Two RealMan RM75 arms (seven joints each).
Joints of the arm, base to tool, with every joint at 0 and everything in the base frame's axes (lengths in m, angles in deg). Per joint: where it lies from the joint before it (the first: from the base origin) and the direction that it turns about. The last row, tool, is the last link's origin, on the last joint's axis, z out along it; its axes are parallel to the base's.
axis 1: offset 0 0 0.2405 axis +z
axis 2: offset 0 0 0 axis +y
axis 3: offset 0 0 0.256 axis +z
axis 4: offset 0 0 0 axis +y
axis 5: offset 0 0 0.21 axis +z
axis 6: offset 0 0 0 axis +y
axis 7: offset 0 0 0.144 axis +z
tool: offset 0 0 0
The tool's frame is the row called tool.
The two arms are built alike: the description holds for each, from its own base.
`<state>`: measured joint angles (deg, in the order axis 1, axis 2, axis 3, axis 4, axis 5, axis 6, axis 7); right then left.
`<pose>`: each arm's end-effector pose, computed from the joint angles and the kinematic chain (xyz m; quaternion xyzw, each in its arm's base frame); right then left.
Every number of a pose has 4 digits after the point. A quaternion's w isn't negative.
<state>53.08 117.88 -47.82 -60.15 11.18 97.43 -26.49 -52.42 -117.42 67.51 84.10 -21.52 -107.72 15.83</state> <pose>0.1915 0.4046 0.0584 -0.8093 0.5169 -0.1796 0.2135 -0.0932 0.3832 0.0667 -0.8646 -0.3980 0.1807 0.2479</pose>
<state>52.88 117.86 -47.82 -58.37 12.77 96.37 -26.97 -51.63 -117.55 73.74 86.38 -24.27 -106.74 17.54</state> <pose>0.1938 0.4042 0.0517 -0.8131 0.5186 -0.1717 0.2010 -0.0800 0.3744 0.0507 -0.8913 -0.3361 0.1951 0.2337</pose>
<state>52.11 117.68 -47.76 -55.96 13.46 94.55 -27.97 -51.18 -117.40 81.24 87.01 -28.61 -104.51 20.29</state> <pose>0.2039 0.4027 0.0457 -0.8128 0.5223 -0.1705 0.1936 -0.0671 0.3634 0.0263 -0.9210 -0.2596 0.2105 0.2002</pose>
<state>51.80 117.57 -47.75 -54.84 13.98 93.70 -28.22 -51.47 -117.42 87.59 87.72 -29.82 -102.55 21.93</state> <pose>0.2079 0.4022 0.0429 -0.8123 0.5252 -0.1681 0.1901 -0.0568 0.3547 0.0077 -0.9350 -0.1965 0.2286 0.1869</pose>
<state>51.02 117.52 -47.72 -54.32 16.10 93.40 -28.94 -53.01 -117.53 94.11 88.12 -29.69 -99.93 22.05</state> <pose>0.2100 0.3999 0.0395 -0.8161 0.5272 -0.1554 0.1783 -0.0422 0.3478 -0.0112 -0.9421 -0.1351 0.2437 0.1868</pose>
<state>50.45 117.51 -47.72 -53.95 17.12 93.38 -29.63 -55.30 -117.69 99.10 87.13 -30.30 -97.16 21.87</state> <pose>0.2125 0.3974 0.0374 -0.8183 0.5278 -0.1509 0.1702 -0.0281 0.3425 -0.0292 -0.9470 -0.0870 0.2501 0.1816</pose>
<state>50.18 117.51 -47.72 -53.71 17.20 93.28 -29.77 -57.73 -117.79 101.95 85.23 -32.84 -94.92 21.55</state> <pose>0.2148 0.3963 0.0366 -0.8175 0.5295 -0.1512 0.1685 -0.0158 0.3374 -0.0441 -0.9533 -0.0606 0.2466 0.1637</pose>
